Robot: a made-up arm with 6 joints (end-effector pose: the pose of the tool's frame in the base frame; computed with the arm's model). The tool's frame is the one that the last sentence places.
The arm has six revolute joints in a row. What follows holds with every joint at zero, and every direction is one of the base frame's. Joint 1 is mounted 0.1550 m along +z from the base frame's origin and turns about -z. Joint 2 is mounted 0.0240 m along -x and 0.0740 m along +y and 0.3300 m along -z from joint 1 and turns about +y. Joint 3 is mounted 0.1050 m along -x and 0.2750 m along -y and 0.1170 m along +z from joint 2 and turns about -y. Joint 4 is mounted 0.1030 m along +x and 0.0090 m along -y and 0.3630 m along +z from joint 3 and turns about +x. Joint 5 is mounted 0.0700 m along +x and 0.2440 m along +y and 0.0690 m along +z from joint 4 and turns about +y. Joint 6 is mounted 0.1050 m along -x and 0.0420 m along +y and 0.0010 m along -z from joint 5 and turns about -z. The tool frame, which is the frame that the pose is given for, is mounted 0.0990 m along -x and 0.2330 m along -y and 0.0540 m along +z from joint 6; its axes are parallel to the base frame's.
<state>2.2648 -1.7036 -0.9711 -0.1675 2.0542 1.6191</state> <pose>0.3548 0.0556 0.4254 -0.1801 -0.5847 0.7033 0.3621</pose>
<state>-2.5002 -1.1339 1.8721 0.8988 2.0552 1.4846</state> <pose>0.6898 -0.1942 -1.0275 0.5218 -0.1560 0.6072 0.5786</pose>
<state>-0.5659 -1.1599 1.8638 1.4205 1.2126 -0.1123</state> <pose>-0.0812 -0.5897 -0.6464 -0.1965 -0.6576 0.6807 0.2561</pose>
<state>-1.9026 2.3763 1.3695 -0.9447 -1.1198 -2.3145</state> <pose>-0.2962 0.3091 -0.2418 0.2267 0.0040 -0.5599 0.7969</pose>
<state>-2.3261 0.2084 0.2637 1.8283 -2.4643 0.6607</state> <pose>-0.1193 0.2442 0.5475 0.6014 0.2379 -0.3594 0.6727</pose>
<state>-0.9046 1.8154 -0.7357 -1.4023 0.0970 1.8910</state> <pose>0.0990 0.1489 0.0116 -0.7673 -0.0866 0.4466 0.4519</pose>
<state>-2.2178 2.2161 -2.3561 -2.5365 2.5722 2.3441</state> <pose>0.3740 0.4362 0.2130 -0.4306 0.3100 -0.8187 0.2195</pose>
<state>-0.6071 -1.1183 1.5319 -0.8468 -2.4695 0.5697</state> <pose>-0.3416 -0.5308 -0.1636 0.0623 0.6438 0.0513 0.7609</pose>
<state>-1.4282 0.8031 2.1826 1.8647 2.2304 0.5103</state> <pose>0.4607 -0.4064 0.4539 -0.3082 -0.0144 0.9408 0.1406</pose>
